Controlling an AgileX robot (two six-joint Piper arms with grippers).
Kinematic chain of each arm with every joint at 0, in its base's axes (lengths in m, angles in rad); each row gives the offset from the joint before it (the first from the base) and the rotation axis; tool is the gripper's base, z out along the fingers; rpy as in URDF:
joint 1: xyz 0 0 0.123 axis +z
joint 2: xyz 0 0 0 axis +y
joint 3: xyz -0.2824 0 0.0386 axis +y
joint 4: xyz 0.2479 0 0.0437 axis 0.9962 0 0.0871
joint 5: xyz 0 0 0 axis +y
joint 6: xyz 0.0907 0 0.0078 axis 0.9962 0 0.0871
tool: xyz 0 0 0 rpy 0 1.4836 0
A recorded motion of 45 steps. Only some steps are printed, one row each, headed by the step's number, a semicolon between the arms.
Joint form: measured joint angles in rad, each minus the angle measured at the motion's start. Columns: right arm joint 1, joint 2, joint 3, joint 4, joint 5, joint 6; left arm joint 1, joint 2, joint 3, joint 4, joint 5, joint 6.
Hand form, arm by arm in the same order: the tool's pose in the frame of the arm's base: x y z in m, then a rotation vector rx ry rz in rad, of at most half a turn. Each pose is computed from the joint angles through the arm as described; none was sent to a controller.
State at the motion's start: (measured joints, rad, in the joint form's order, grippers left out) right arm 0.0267 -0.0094 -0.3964 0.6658 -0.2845 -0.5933; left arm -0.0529 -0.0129 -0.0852 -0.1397 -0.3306 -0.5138
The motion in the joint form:
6: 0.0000 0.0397 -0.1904 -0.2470 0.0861 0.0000; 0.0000 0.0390 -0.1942 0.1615 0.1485 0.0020
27: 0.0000 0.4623 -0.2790 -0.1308 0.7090 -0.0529; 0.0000 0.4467 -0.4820 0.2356 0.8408 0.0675
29: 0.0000 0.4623 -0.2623 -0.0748 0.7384 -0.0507; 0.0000 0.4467 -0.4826 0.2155 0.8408 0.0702
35: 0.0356 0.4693 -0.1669 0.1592 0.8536 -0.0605; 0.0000 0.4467 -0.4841 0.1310 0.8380 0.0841
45: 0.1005 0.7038 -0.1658 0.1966 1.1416 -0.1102; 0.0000 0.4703 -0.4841 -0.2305 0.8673 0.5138
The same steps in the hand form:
6: -0.0318 -0.0081 0.4048 -0.0015 0.7500 -0.1777; 0.0266 -0.0018 0.3187 -0.2265 1.0359 -0.4942
27: 0.0834 0.0214 0.3731 -0.3055 1.6023 0.0771; 0.0871 -0.0003 0.3271 -0.3198 1.8376 -0.2446
29: 0.0840 0.0246 0.3665 -0.2921 1.6362 0.1485; 0.0871 -0.0012 0.3272 -0.3270 1.8378 -0.2639
35: 0.0853 0.0415 0.3337 -0.2726 1.7749 0.4695; 0.0869 -0.0050 0.3278 -0.3542 1.8357 -0.3438
45: 0.1090 0.0667 0.2966 -0.5187 2.1482 0.7287; 0.0894 -0.0216 0.3263 -0.1256 1.8912 -0.4312

